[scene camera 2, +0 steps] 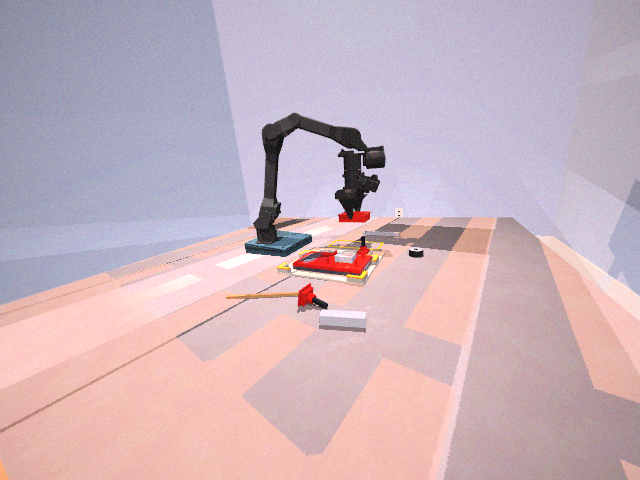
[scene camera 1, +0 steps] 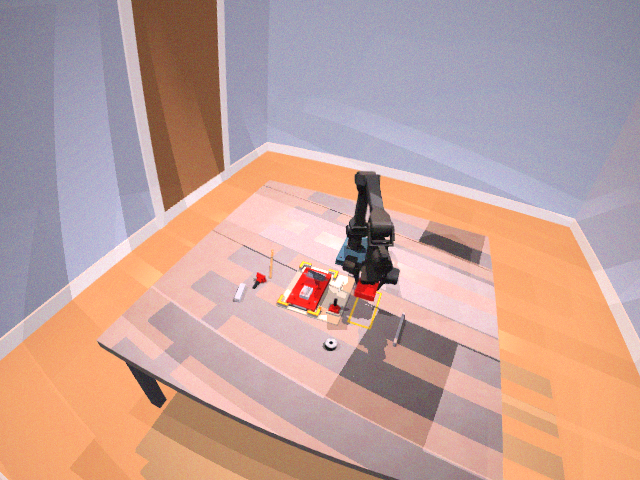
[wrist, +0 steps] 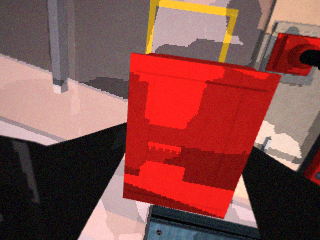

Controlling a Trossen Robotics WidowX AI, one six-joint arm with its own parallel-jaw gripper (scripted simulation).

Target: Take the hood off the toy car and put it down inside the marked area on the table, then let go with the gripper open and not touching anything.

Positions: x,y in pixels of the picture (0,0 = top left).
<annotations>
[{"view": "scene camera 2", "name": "my gripper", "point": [354,216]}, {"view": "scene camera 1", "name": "my gripper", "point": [367,287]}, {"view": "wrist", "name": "my gripper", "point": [184,139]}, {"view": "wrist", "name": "red hood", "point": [191,124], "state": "held by my gripper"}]
</annotations>
